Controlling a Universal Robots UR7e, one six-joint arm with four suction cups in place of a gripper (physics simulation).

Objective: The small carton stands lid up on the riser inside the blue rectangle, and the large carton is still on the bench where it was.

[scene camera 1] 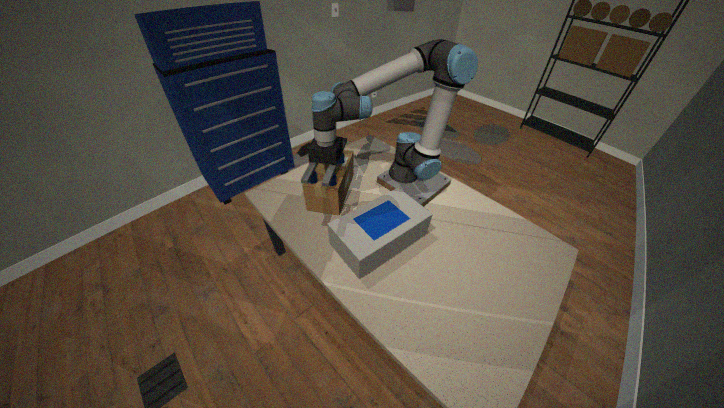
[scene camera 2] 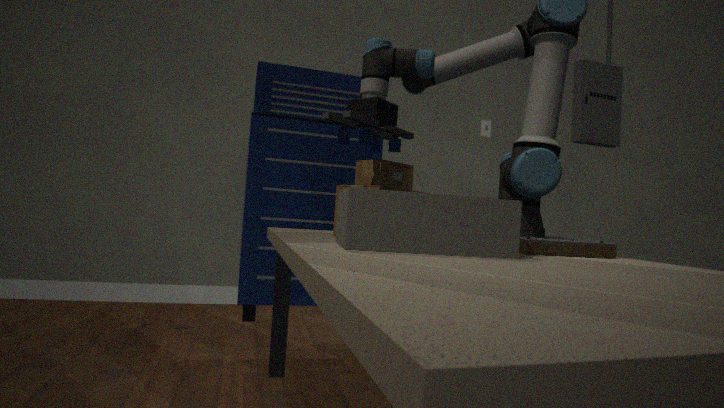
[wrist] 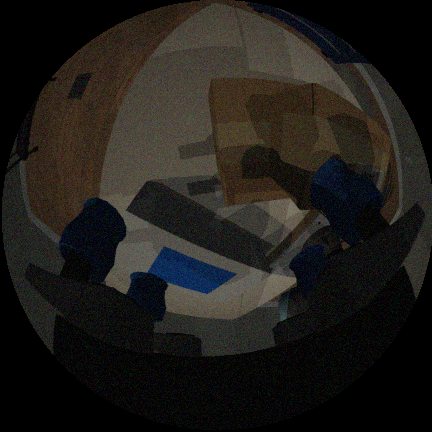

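The large carton stands on the bench beside the grey riser. The small carton shows above the large carton's top edge in scene camera 2; its base is hidden, so what it stands on is unclear. The blue rectangle on the riser is bare. My gripper is open and holds nothing. Its blue cups hang over the cartons, with a gap above the small carton in scene camera 2.
The robot base plate is fixed to the bench beyond the riser. A tall blue cabinet stands behind the cartons' end of the bench. A shelf rack stands by the far wall.
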